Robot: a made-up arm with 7 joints.
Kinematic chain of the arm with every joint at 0, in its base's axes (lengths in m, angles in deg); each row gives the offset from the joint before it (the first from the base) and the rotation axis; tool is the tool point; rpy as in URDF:
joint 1: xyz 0 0 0.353 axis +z
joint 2: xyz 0 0 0 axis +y
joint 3: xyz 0 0 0.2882 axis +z
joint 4: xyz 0.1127 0 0 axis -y
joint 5: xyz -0.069 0 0.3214 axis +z
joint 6: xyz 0 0 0 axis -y
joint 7: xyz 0.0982 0 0 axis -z
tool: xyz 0 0 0 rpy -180 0 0
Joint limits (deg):
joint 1: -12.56..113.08
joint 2: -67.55..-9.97
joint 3: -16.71..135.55
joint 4: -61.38..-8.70
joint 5: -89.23..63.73
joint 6: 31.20..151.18
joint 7: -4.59..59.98
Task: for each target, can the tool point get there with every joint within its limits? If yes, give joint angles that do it. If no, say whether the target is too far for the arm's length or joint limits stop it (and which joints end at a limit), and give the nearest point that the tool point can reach.
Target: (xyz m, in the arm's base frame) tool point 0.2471 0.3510 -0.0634
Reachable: no: joint limits stop it (at a limit: joint 1, joint 2, joint 4, joint 6) | nearest point -0.4385 0.4529 0.2659 | short by 0.767 m
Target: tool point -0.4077 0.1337 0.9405
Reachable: yes | joints 0.07 -39.21 72.71 -15.55 43.40 101.36 43.08
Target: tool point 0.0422 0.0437 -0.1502
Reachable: no: joint limits stop it (at a limit: joint 1, joint 2, joint 3, joint 4, joint 6) | nearest point -0.4792 0.4000 0.2141 | short by 0.729 m
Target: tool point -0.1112 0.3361 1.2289
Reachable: no: too far | nearest point -0.0867 0.2620 1.0357 | short by 0.208 m
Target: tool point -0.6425 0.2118 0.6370
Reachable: yes | joints 0.79 -60.81 106.59 -25.17 -57.87 88.82 31.87
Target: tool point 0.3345 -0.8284 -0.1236
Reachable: no: too far | nearest point 0.0413 -0.6576 0.2344 | short by 0.493 m
